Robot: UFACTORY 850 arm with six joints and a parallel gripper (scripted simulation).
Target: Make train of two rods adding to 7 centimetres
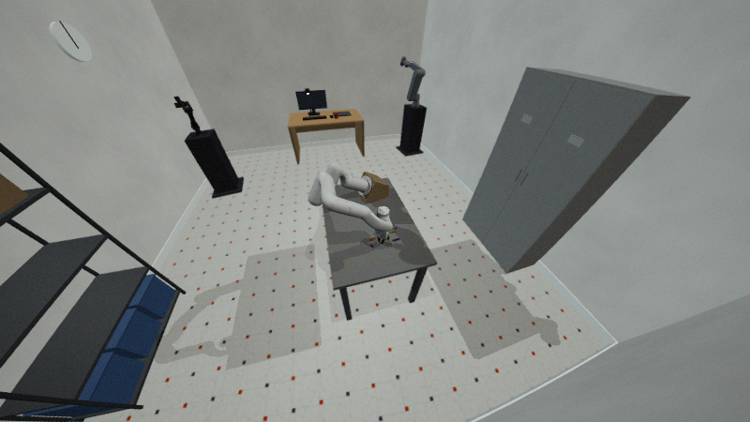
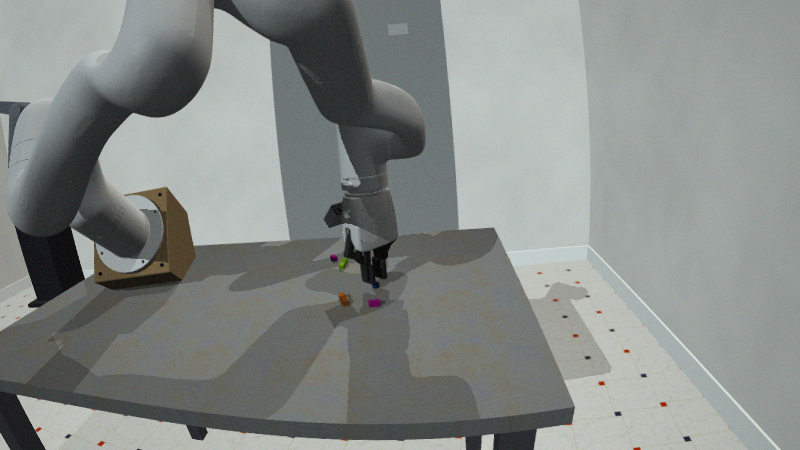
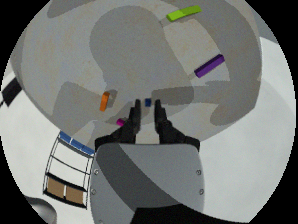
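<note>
The blue rod lies 30 mm below my hand. From my hand the other things lie so: lime rod 140 mm to the left, 70 mm behind, 30 mm below; then orange rod 60 mm behind, 50 mm to the right, 30 mm below; then purple rod 120 mm to the left, 30 mm below, 20 mm ahead.
</note>
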